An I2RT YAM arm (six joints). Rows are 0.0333 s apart.
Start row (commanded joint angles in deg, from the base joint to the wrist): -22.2 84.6 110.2 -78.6 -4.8 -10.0
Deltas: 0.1 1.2 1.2 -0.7 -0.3 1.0; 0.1 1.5 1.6 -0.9 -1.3 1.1; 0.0 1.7 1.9 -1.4 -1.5 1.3; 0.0 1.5 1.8 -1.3 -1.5 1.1; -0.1 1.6 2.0 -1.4 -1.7 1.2; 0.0 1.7 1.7 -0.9 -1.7 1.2; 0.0 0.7 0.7 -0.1 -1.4 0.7; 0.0 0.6 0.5 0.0 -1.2 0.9; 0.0 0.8 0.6 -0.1 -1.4 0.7; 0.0 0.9 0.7 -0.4 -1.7 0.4; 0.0 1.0 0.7 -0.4 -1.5 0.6; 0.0 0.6 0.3 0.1 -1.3 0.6; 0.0 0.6 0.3 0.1 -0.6 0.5; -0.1 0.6 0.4 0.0 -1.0 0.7
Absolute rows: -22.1 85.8 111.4 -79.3 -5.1 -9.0; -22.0 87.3 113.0 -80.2 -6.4 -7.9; -22.0 89.0 114.9 -81.6 -7.9 -6.6; -22.0 90.5 116.7 -82.9 -9.4 -5.5; -22.1 92.1 118.7 -84.3 -11.1 -4.3; -22.1 93.8 120.4 -85.2 -12.8 -3.1; -22.1 94.5 121.1 -85.3 -14.2 -2.4; -22.1 95.1 121.6 -85.3 -15.4 -1.5; -22.1 95.9 122.2 -85.4 -16.8 -0.8; -22.1 96.8 122.9 -85.8 -18.5 -0.4; -22.1 97.8 123.6 -86.2 -20.0 0.2; -22.1 98.4 123.9 -86.1 -21.3 0.8; -22.1 99.0 124.2 -86.0 -21.9 1.3; -22.2 99.6 124.6 -86.0 -22.9 2.0
